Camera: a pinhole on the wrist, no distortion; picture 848 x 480 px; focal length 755.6 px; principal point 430.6 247.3 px. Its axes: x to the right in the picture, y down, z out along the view. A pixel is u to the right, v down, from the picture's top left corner.
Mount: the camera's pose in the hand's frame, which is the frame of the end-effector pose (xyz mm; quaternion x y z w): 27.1 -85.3 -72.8 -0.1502 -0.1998 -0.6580 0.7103
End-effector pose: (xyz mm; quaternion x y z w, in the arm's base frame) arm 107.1 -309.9 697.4 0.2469 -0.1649 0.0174 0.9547
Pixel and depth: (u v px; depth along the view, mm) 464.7 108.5 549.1
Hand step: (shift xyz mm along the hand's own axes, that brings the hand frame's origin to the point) -119.2 145.6 414.6
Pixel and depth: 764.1 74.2 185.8
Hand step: -26.8 -72.3 127.2
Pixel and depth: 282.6 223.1 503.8
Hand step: -37.7 239.6 319.7
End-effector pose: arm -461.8 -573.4 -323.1 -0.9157 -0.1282 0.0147 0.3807
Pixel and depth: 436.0 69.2 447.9
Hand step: -116.3 115.9 315.4
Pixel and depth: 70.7 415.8 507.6
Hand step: 82.9 378.0 260.6
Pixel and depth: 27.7 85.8 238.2
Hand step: -51.0 134.7 72.0
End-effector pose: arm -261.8 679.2 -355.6 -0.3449 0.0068 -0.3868 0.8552
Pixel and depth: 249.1 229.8 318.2
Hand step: -11.8 132.5 168.5
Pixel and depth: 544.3 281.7 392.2
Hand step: 14.3 51.5 299.7
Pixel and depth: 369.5 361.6 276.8
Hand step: 43.7 69.8 160.7
